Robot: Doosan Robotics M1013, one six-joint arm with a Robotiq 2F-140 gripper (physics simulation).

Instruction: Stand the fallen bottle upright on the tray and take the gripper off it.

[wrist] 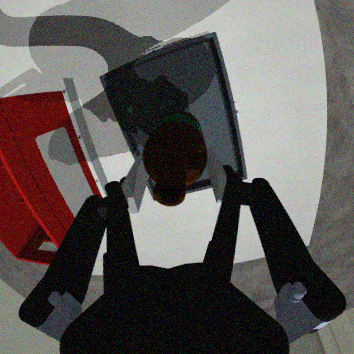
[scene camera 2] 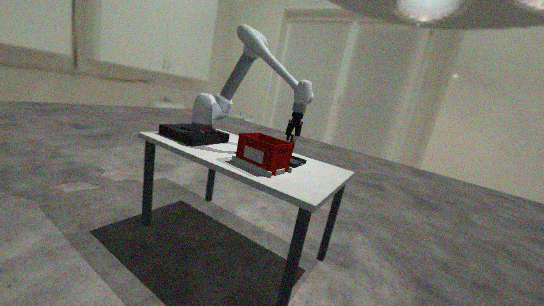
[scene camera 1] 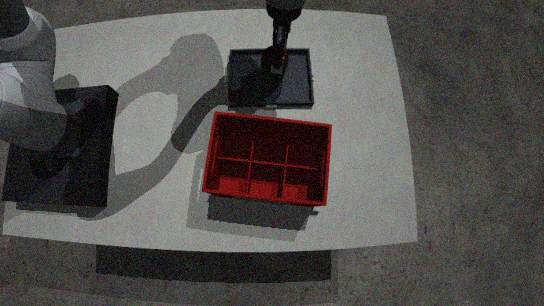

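Pixels of known places: gripper, fingertip midpoint: (wrist: 175, 162); arm's base, origin of the base link: (scene camera 2: 201, 129) (scene camera 1: 58, 131).
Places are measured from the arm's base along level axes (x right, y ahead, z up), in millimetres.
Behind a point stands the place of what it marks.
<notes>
The bottle (scene camera 1: 274, 64) (wrist: 175, 147) @[x -130, y 671, z 83 mm], dark brown with a trace of green, is roughly upright over the tray, its neck toward the gripper. The dark grey tray (scene camera 1: 302, 75) @[x -123, y 779, z -65 mm] (scene camera 2: 299, 161) @[x -187, y 767, z -64 mm] (wrist: 215, 112) @[x -190, y 677, z -65 mm] lies flat on the table, shaded in part. My gripper (scene camera 1: 275, 54) @[x -117, y 698, z 47 mm] (scene camera 2: 291, 137) @[x -117, y 698, z 47 mm] (wrist: 175, 162) @[x -117, y 698, z 47 mm] points down over the tray and is shut on the bottle, one finger pad at each side. In scene camera 2 the red crate hides the bottle's lower part. Whether the bottle's base touches the tray cannot be told.
A red crate (scene camera 1: 269, 203) @[x 257, y 639, z -40 mm] (scene camera 2: 265, 152) @[x 265, y 707, z 51 mm] (wrist: 30, 165) @[x 61, y 621, z 75 mm] with dividers stands beside the tray, close to it. The arm's black base block (scene camera 1: 111, 145) @[x 46, y 161, z -65 mm] (scene camera 2: 192, 135) @[x 205, y 110, z -3 mm] stands at the far end of the white table (scene camera 1: 365, 150) @[x 132, y 940, z -70 mm] (scene camera 2: 320, 175) @[x -34, y 968, z -70 mm] (wrist: 280, 125) @[x -301, y 739, z -70 mm].
</notes>
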